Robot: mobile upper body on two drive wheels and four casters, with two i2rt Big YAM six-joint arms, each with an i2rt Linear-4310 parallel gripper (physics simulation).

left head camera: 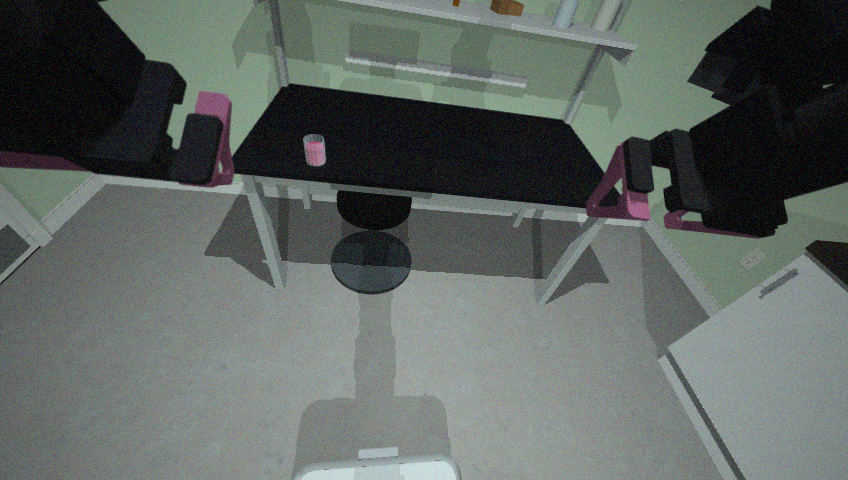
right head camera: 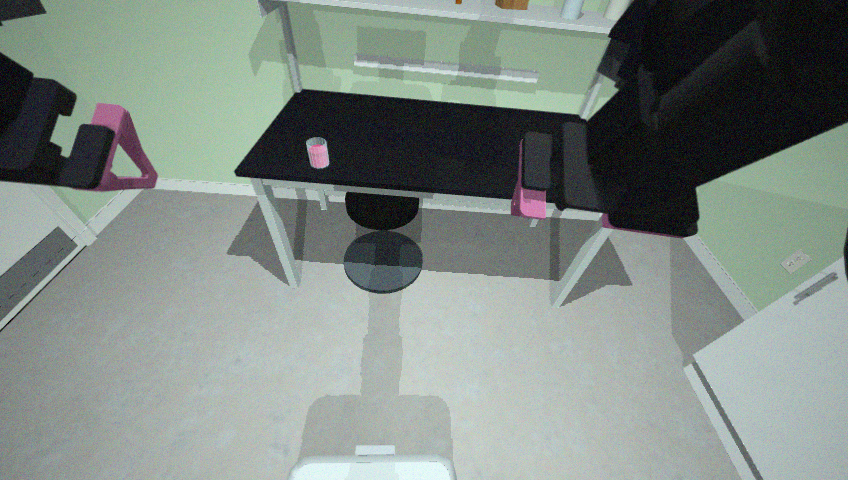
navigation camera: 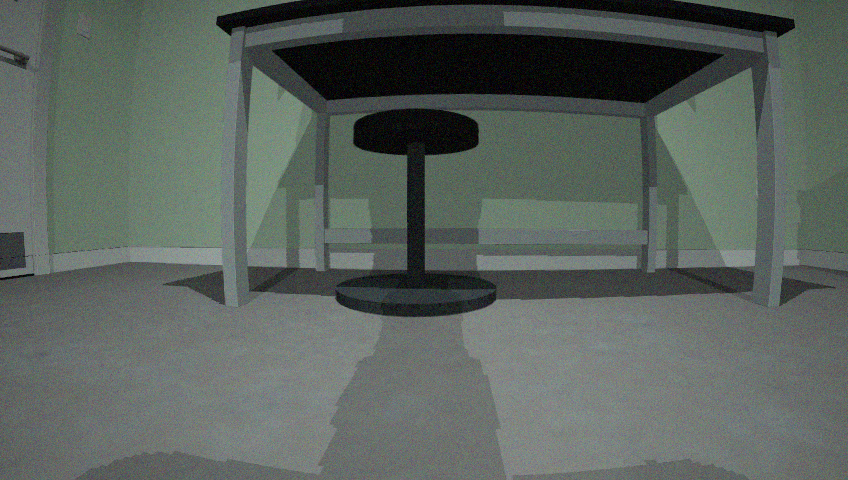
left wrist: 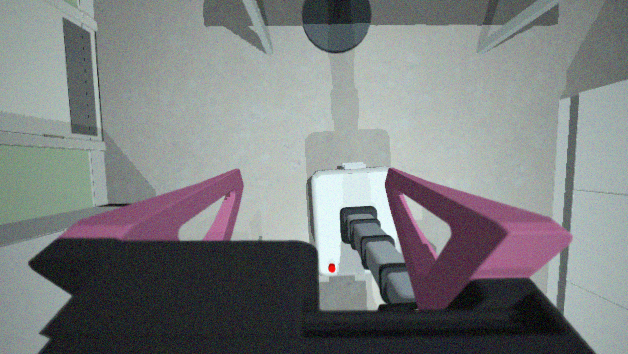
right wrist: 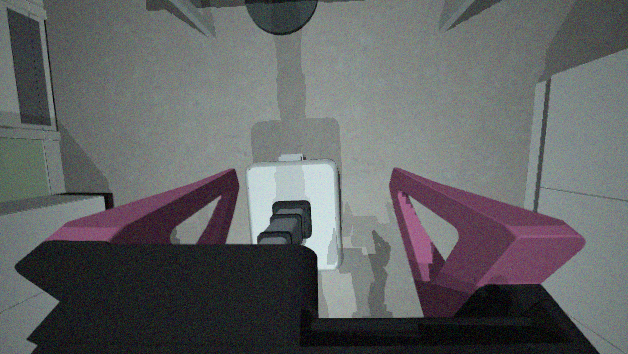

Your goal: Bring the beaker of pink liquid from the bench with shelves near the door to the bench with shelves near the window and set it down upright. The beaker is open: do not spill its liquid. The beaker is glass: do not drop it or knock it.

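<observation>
The glass beaker of pink liquid (left head camera: 314, 150) (right head camera: 318, 154) stands upright near the front left corner of the black-topped bench (left head camera: 434, 142) (right head camera: 416, 136). This shelved bench (navigation camera: 235, 178) is near the door; its front shows in the navigation view, where the beaker does not show. My left gripper (left wrist: 314, 176) is open and empty, hanging in the air left of the bench in both head views. My right gripper (right wrist: 314, 176) is open and empty, near the bench's right end in the left head view. Both are well apart from the beaker. The bench near the window does not show.
A round stool (left head camera: 370, 261) (right head camera: 382, 261) (navigation camera: 415, 133) stands partly under the bench. A shelf (left head camera: 535, 30) (right head camera: 547, 22) above carries a brown block (left head camera: 507, 7) and bottles. A white cabinet (left head camera: 767, 356) (right head camera: 785, 368) stands at the right. The door (navigation camera: 17, 118) is at the left.
</observation>
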